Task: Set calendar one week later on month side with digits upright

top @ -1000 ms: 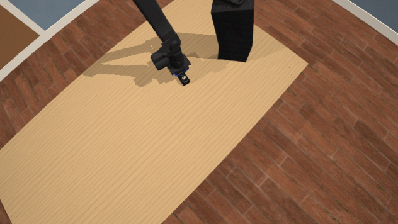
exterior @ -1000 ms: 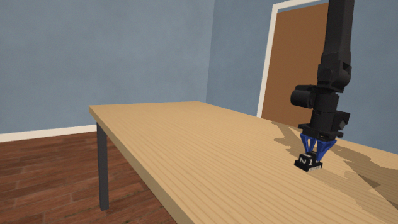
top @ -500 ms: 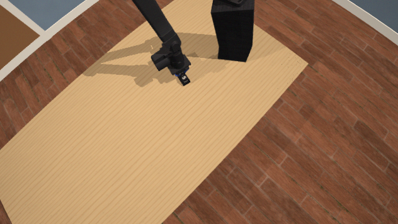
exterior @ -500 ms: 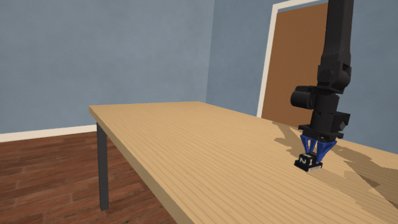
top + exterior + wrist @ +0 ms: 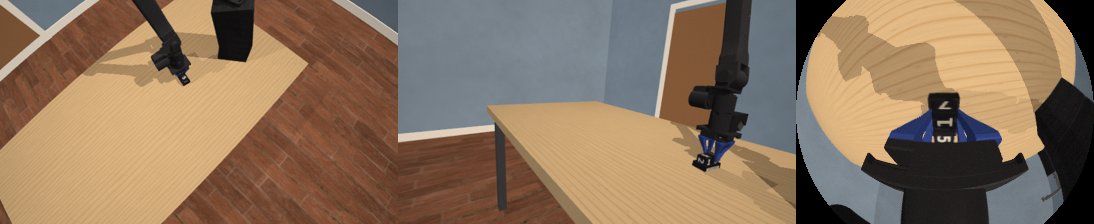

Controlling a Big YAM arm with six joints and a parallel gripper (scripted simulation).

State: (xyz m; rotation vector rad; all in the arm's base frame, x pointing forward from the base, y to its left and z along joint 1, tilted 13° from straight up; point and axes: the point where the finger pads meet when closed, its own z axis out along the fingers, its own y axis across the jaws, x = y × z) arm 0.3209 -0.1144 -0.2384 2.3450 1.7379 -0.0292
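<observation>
Right now my hand is right at the black date cube. Round my hand: black tray: 2 cm to the left, 2 cm below, 1 cm ahead; black cube: 3 cm to the left, 1 cm below, 1 cm ahead.
</observation>
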